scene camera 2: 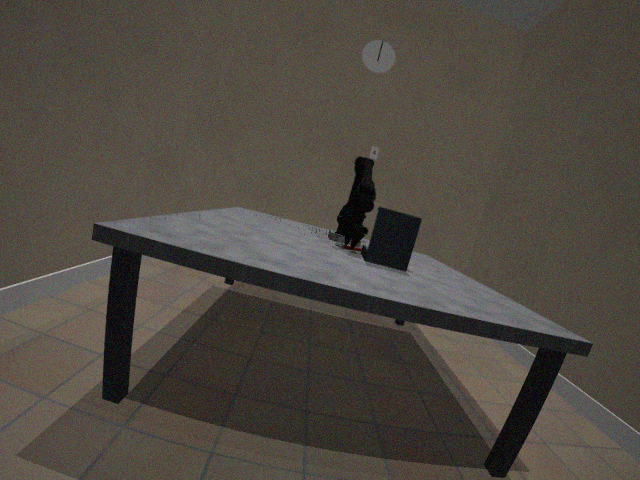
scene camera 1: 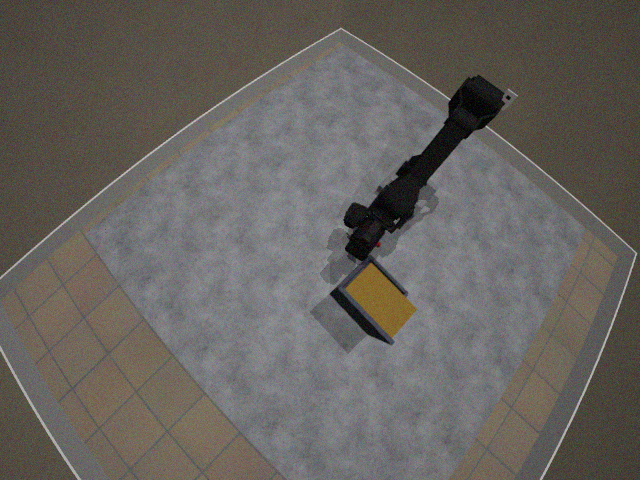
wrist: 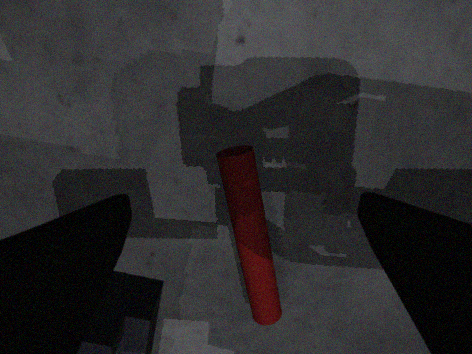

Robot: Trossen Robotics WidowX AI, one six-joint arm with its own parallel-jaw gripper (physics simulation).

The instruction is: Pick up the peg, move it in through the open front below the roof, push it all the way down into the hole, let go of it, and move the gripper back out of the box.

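Where they show: gripper, fingertip midpoint: [scene camera 2: 348, 246] [wrist: 246, 204]; arm's base, link origin: [scene camera 2: 341, 234].
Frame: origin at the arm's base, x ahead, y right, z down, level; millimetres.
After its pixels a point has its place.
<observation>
The red peg [scene camera 1: 378, 243] @(x 190, y -96, z 19 mm) [scene camera 2: 354, 248] @(x 206, y -76, z 25 mm) [wrist: 251, 235] @(x 209, y -60, z 19 mm) lies on the table in front of the box, mostly hidden under the arm in scene camera 1. My gripper [scene camera 2: 353, 244] @(x 215, y -50, z 23 mm) [wrist: 246, 204] @(x 215, y -50, z 23 mm) is open and empty, low over the table. In the wrist view its black fingers stand apart on either side of the peg, with a gap on each side. The dark box with a yellow roof [scene camera 1: 379, 299] @(x 352, y -192, z -169 mm) stands close beside the gripper; its dark side [scene camera 2: 393, 238] @(x 400, y -198, z -73 mm) shows in scene camera 2, and a dark corner [wrist: 137, 295] @(x 246, y -106, z 21 mm) at the wrist view's lower left. The hole does not show.
The black arm [scene camera 1: 439, 149] @(x 130, y -44, z -335 mm) [scene camera 2: 360, 196] @(x 256, y -43, z -194 mm) reaches from its base across the grey table [scene camera 1: 232, 268] @(x 591, y 118, z 33 mm) [scene camera 2: 248, 248] @(x 726, y 207, z 33 mm). The box's side walls rise near the fingers. Dark shadows of the arm fall over the table around the peg.
</observation>
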